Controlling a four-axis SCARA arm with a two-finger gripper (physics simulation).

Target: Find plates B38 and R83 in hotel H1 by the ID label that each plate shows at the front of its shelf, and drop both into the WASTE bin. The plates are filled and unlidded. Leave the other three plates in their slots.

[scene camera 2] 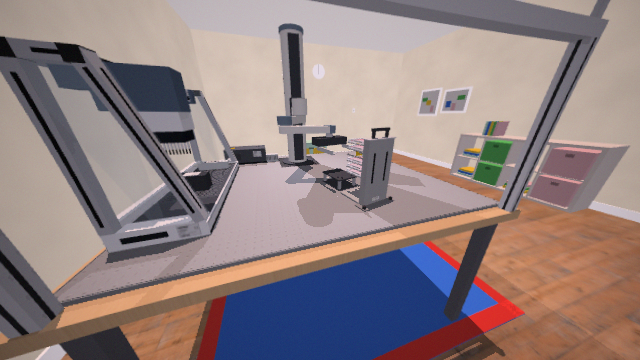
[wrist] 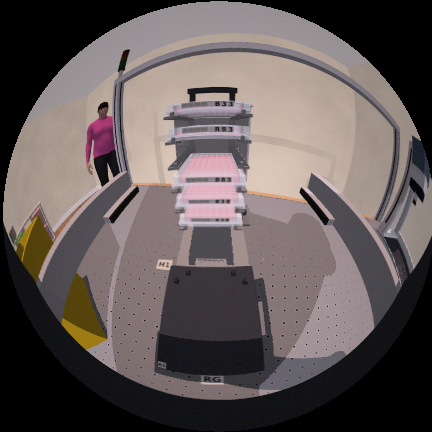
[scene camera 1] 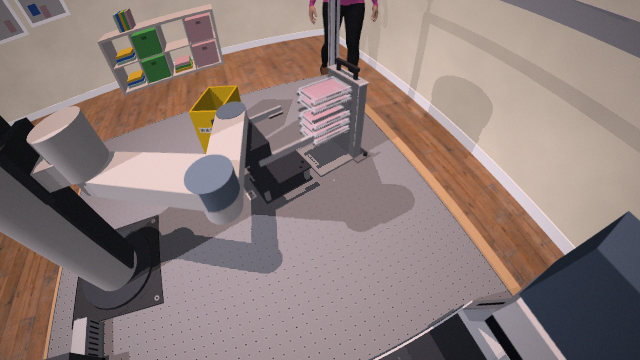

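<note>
Hotel H1 holds five pink-filled, unlidded plates. In the wrist view the top plate reads B33, and plate R83 is second from the top. Below an empty slot, a plate seems to read B83. The two lowest plates have small, blurred labels; I cannot tell for sure which is B38. My gripper is open and empty, facing the shelves, its fingers wide apart in front of the hotel. The yellow WASTE bin stands beside it, partly hidden by the arm.
A low black stand is below the gripper, before the hotel; an RG label lies near it. A large framed machine stands across the table. A person stands beyond the table.
</note>
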